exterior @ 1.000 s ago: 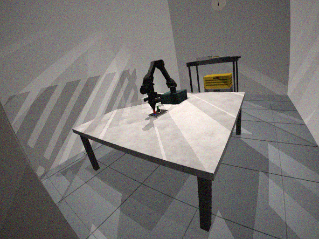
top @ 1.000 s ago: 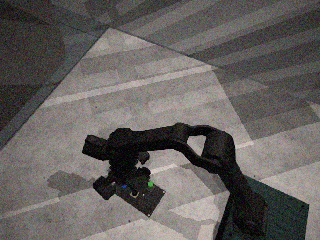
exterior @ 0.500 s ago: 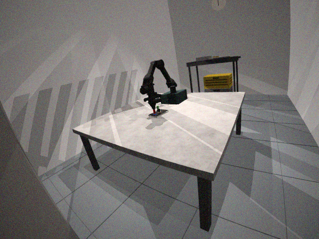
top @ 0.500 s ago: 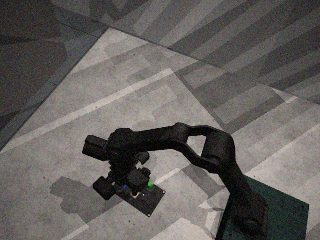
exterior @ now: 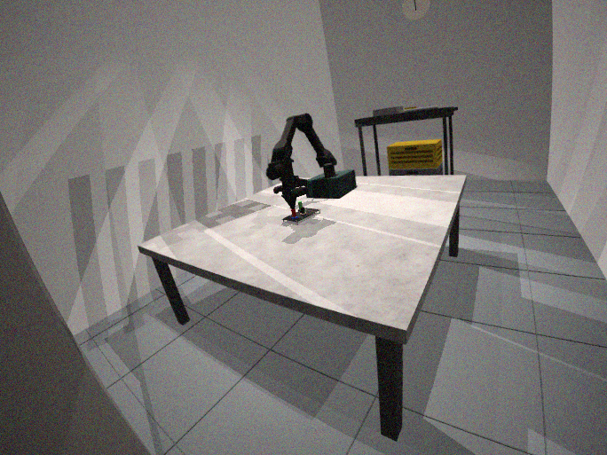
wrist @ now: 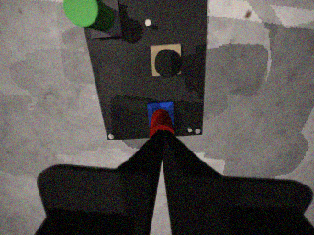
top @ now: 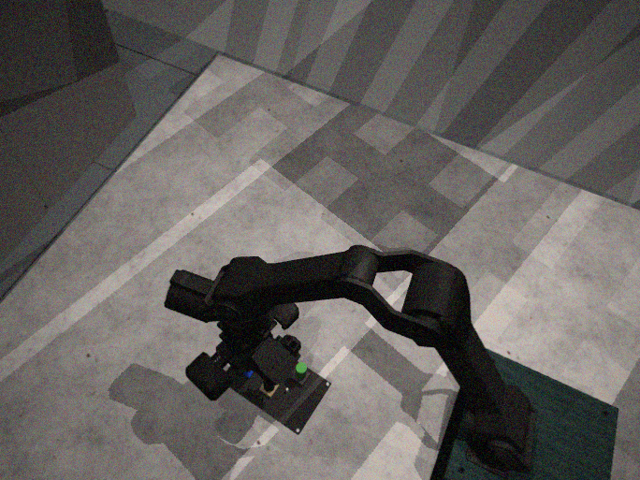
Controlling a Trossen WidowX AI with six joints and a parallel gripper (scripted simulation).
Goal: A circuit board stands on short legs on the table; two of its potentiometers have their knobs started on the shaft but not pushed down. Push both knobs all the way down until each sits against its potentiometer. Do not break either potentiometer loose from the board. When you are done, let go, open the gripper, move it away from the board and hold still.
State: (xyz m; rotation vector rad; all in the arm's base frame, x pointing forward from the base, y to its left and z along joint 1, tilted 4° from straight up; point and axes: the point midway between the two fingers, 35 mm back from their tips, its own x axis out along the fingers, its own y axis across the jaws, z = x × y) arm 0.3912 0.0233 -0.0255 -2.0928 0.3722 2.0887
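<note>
Now: the red knob 1 cm below my gripper tip. From my gripper tip the other things lie so: green knob 9 cm behind, 3 cm to the right, 1 cm below.
</note>
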